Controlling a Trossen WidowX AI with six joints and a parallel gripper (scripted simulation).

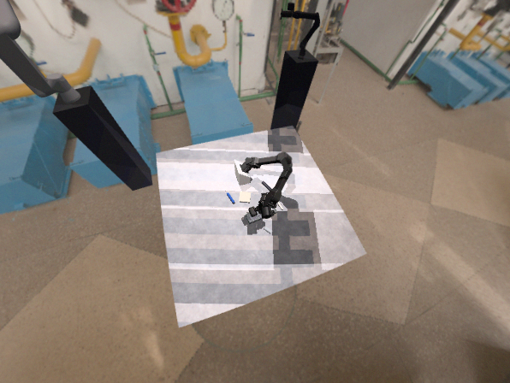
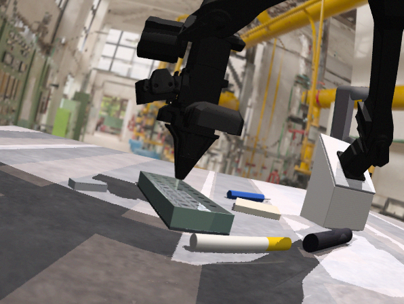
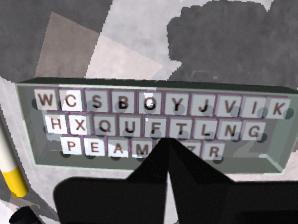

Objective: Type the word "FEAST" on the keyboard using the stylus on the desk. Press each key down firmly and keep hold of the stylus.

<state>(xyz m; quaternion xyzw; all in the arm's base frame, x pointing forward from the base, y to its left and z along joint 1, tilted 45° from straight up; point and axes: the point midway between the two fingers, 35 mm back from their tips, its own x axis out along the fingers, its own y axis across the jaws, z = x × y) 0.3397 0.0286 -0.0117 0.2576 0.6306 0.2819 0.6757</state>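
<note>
My gripper tip is 230 mm past the blue stylus, 170 mm to the left of it and 30 mm above it. The rest, counted from my gripper tip: yellow marker (50 mm behind, 150 mm to the left, 30 mm below); then grey block (130 mm ahead, 40 mm below); then cream block (170 mm behind, 60 mm to the right, 40 mm below).
</note>
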